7 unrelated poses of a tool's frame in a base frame.
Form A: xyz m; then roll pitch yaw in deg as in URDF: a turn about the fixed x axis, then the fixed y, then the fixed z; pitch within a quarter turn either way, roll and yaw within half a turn.
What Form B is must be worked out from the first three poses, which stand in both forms.
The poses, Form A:
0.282 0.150 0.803 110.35 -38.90 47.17
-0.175 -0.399 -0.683 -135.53 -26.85 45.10
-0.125 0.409 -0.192 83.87 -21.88 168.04
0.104 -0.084 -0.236 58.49 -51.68 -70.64
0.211 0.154 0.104 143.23 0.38 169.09
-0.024 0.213 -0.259 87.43 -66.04 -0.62
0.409 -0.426 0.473 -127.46 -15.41 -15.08
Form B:
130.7 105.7 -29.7 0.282 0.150 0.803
-125.9 129.5 110.4 -0.175 -0.399 -0.683
112.0 84.3 75.7 -0.125 0.409 -0.192
146.0 71.1 173.7 0.104 -0.084 -0.236
89.4 143.2 78.6 0.211 0.154 0.104
156.1 89.0 -93.0 -0.024 0.213 -0.259
-109.1 125.9 63.4 0.409 -0.426 0.473

